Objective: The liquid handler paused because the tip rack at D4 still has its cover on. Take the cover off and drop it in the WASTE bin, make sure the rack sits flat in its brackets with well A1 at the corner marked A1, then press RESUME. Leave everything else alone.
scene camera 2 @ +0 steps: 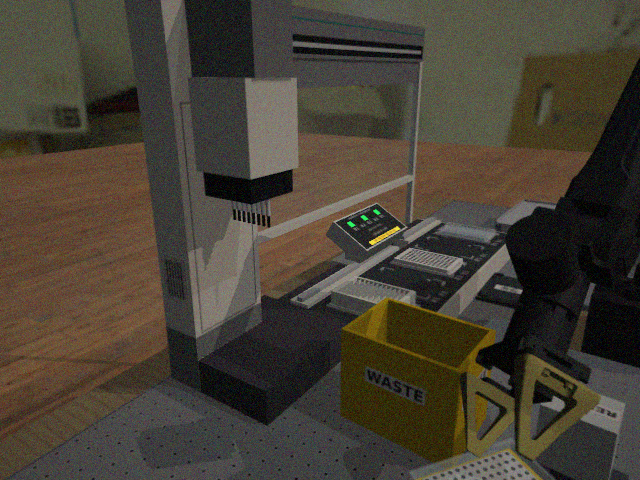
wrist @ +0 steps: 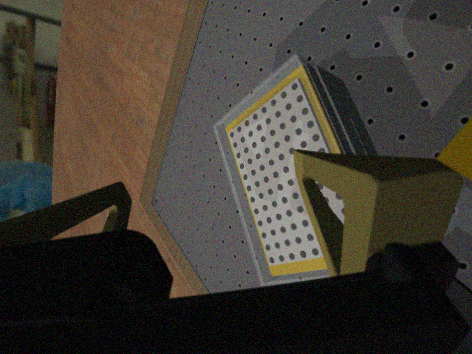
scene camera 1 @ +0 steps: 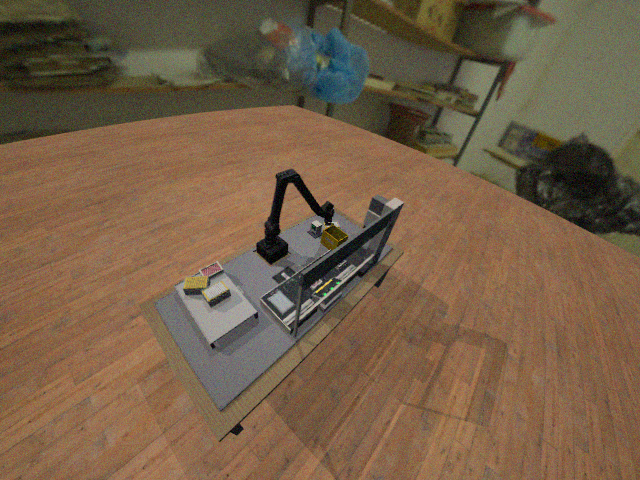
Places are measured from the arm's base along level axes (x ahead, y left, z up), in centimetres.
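Pixels of known places: gripper, between the fingertips: (scene camera 2: 495, 455) (wrist: 207, 176) (scene camera 1: 333, 218); arm's base, origin of its link: (scene camera 1: 270, 242).
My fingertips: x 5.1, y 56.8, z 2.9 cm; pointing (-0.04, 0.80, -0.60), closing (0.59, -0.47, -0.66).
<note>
For each thing: its top centre in the pictures, then the offset to it from my fingertips. "pt": a spot on its surface instead.
- tip rack, centre of its top: (wrist: 277, 179) dx +0.5, dy -1.2, dz -4.7 cm
- yellow WASTE bin, centre of its top: (scene camera 2: 417, 329) (scene camera 1: 335, 232) dx +15.3, dy -12.7, dz +1.8 cm
- tilted console, a spot on its surface: (scene camera 2: 369, 227) pt dx +48.4, dy -48.9, dz +0.3 cm
- white-topped box, centre of its top: (scene camera 2: 582, 403) (scene camera 1: 316, 223) dx -3.6, dy -15.2, dz -1.3 cm
- pipette head, centre of its top: (scene camera 2: 243, 77) (scene camera 1: 377, 211) dx +37.5, dy -4.5, dz +32.8 cm
- grey platform, centre of its top: (scene camera 1: 213, 298) dx +14.5, dy -107.1, dz -5.1 cm
A tip rack (scene camera 2: 483, 471) (wrist: 275, 175) with a white, holed top, yellow edge and clear grey rim around it lies on the grey mat beside the yellow WASTE bin (scene camera 1: 333, 237) (scene camera 2: 403, 413) (wrist: 459, 152). My gripper (scene camera 1: 329, 223) (scene camera 2: 502, 455) (wrist: 207, 176) is open and empty; its fingers stand apart above the rack, and one overlaps the rack's right side in the wrist view. The bin's inner floor is hidden. The D4 and A1 marks cannot be read. A tilted console (scene camera 2: 369, 227) shows green squares and a yellow bar; its text is too small to read.
A white-topped box (scene camera 1: 316, 228) (scene camera 2: 581, 439) with letters "RE" stands near the gripper. The liquid handler's deck holds white racks (scene camera 2: 429, 259) (scene camera 2: 372, 294). Its tall column (scene camera 2: 222, 289) and pipette head (scene camera 2: 248, 129) stand beyond the bin. A grey platform (scene camera 1: 227, 320) carries several boxes.
</note>
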